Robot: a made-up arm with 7 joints.
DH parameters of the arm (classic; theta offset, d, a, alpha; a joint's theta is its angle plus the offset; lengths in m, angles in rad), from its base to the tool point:
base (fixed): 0 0 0 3.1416
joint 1: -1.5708 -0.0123 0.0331 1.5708
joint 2: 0 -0.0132 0.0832 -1.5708
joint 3: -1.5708 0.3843 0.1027 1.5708
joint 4: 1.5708 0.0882 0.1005 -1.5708
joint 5: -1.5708 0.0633 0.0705 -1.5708
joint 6: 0 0.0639 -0.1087 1.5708
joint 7: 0 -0.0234 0.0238 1.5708
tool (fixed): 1.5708 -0.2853 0 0
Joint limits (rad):
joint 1: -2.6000..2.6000
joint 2: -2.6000..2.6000
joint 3: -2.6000..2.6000
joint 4: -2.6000..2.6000
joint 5: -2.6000..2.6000
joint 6: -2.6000..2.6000
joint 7: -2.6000..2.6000
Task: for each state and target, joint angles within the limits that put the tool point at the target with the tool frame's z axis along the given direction. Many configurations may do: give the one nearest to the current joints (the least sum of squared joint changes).
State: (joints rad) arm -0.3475 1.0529 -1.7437 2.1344 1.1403 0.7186 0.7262
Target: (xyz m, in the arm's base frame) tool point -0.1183 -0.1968 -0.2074 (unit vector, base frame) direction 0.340 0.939 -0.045
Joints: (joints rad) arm -0.5682 -0.1052 -1.6227 2.2627 1.0699 0.5541 0.9908
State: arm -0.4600 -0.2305 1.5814 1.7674 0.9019 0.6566 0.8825
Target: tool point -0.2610 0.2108 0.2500 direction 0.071 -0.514 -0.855
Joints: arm -1.1958 -0.8252 1.5886 2.2543 0.4045 0.9761 1.7475
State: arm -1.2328 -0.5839 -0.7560 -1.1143 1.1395 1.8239 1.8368
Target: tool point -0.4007 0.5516 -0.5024 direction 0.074 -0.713 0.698
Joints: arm -0.4556 -1.0961 -0.6629 -1.7091 1.5742 1.4289 1.9807
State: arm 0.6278 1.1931 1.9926 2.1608 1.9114 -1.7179 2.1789
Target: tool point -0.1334 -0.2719 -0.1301 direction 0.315 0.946 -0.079
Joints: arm 0.0028 0.2834 1.3962 2.6000 1.1542 -2.0630 1.8909
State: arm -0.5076 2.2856 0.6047 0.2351 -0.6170 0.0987 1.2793
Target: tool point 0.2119 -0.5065 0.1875 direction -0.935 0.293 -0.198
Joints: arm 0.0834 1.7158 0.9164 0.7473 -0.5925 0.3744 1.3890
